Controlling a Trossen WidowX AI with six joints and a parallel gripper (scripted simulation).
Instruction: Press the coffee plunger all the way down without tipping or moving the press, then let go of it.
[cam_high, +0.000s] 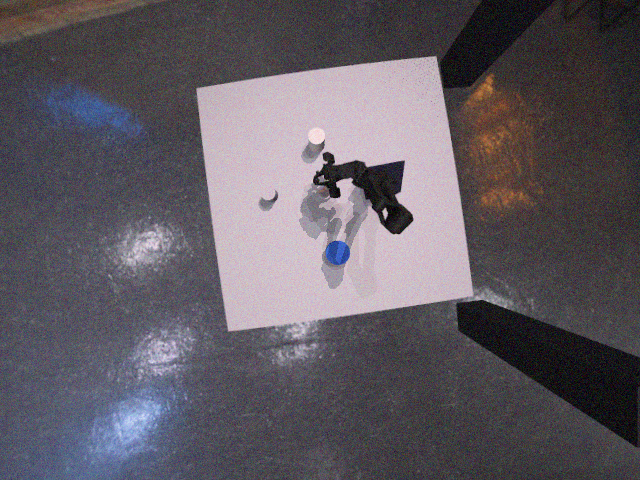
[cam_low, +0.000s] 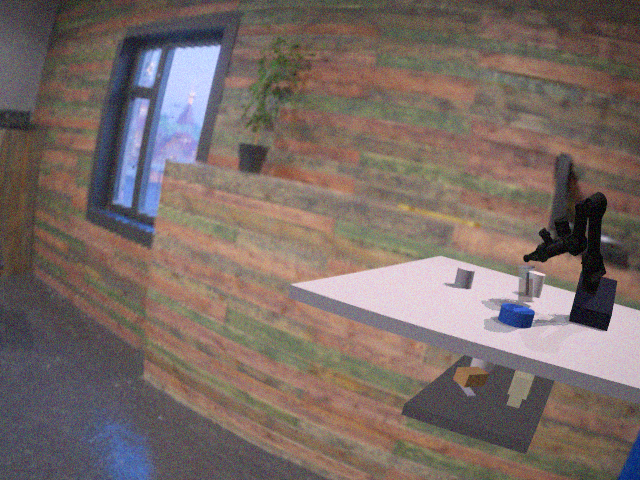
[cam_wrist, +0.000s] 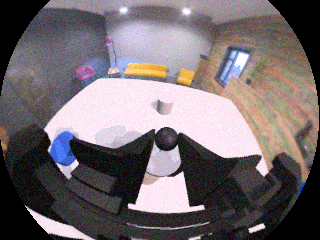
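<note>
Right now my gripper tip is 30 mm past the coffee press, 10 mm to the left of it and 80 mm above it. From my gripper tip the other things lie so: blue disc (80 mm behind, 330 mm to the left, 140 mm below); then grey cylinder (230 mm ahead, 10 mm to the left, 130 mm below).
</note>
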